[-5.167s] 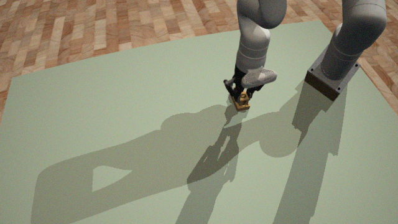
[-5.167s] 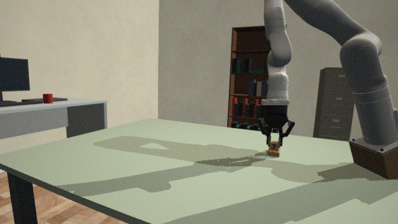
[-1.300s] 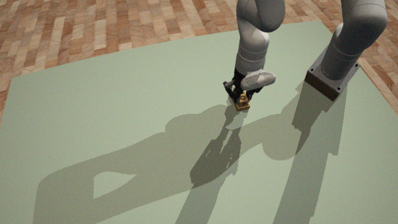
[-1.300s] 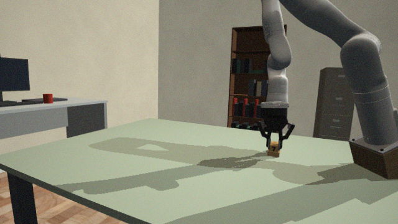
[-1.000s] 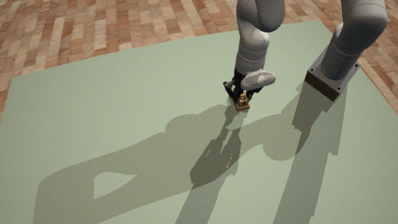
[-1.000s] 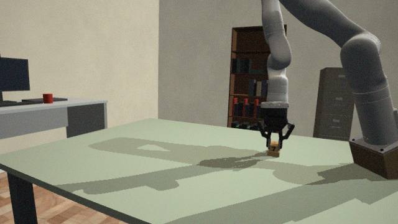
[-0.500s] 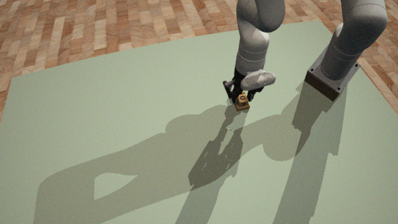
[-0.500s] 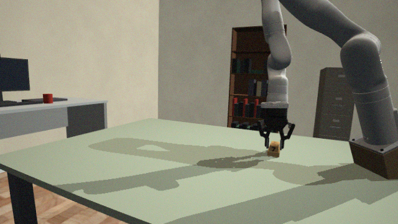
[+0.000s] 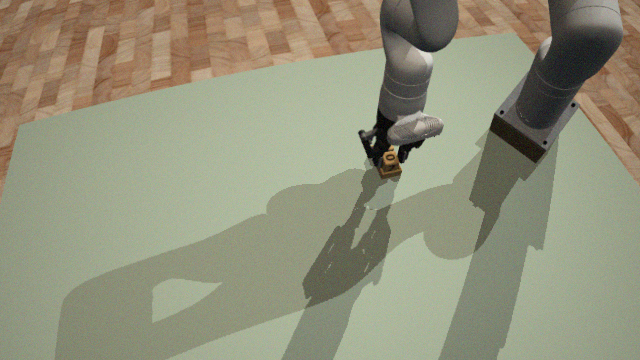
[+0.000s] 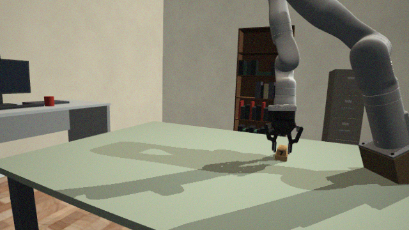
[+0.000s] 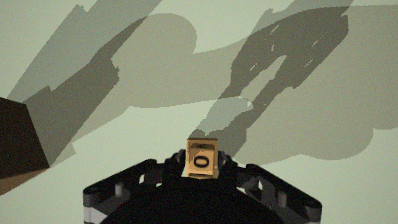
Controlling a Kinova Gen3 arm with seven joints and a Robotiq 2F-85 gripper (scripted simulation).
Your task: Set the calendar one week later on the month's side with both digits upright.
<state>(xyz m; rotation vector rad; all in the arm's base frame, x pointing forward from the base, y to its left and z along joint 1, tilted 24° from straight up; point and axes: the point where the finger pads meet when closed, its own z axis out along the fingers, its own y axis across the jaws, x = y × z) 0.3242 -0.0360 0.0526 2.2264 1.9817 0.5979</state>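
Now: hand 2 cm to the left of the wooden tray and 3 cm above it. From my hand the other things lie so: cube (3 cm to the right, 1 cm below).
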